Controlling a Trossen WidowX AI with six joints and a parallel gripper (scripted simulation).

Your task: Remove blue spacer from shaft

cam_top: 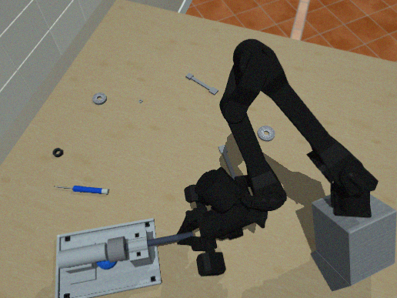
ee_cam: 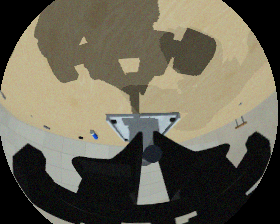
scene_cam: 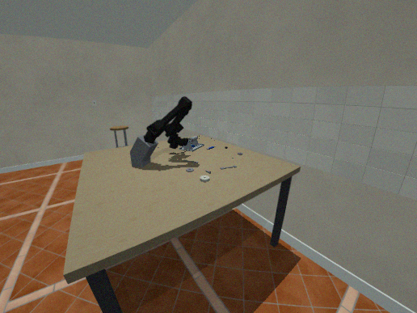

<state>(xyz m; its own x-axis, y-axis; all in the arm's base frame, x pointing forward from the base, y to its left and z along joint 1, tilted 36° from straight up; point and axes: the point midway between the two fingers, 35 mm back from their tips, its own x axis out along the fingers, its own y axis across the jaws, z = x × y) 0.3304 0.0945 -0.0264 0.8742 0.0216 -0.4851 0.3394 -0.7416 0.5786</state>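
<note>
My hand is 7 cm short of the dark shaft and 3 cm to the right of it. The rest, counted from my hand: grey spacer: 14 cm ahead, 6 cm to the left; then blue spacer: 18 cm ahead, 7 cm to the left, 7 cm below.
</note>
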